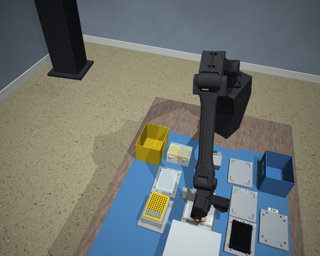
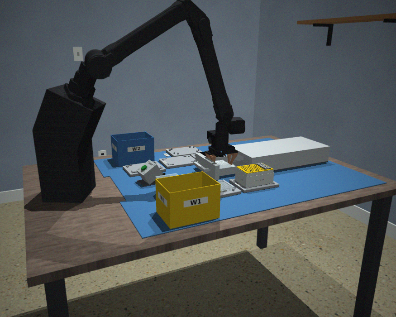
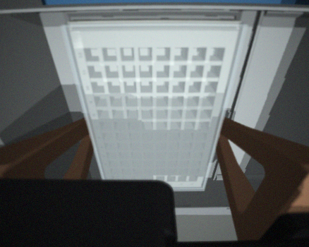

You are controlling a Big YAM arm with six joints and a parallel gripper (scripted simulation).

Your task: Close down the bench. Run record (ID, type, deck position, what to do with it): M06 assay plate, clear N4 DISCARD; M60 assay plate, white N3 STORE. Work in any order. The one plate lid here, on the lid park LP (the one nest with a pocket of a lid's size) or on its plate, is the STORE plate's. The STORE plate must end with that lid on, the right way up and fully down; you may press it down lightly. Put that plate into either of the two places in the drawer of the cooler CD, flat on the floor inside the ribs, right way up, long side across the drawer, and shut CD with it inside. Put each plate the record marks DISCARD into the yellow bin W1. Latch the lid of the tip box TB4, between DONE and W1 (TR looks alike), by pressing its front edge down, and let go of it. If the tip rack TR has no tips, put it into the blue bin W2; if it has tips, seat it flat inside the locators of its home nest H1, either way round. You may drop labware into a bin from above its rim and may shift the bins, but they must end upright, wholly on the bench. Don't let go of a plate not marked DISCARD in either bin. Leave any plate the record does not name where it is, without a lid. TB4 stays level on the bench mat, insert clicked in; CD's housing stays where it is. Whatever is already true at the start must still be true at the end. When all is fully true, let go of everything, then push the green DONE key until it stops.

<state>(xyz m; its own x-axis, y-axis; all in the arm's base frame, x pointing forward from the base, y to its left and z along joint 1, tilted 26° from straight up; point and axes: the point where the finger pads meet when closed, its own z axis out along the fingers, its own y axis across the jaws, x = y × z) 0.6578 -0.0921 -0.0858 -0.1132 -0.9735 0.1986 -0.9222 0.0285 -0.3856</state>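
Now: hand right at the white assay plate. Round my hand: cooler drawer: 3 cm ahead; nest N2: 3 cm ahead, 19 cm to the right, 2 cm below; clear plate lid: right at my hand.
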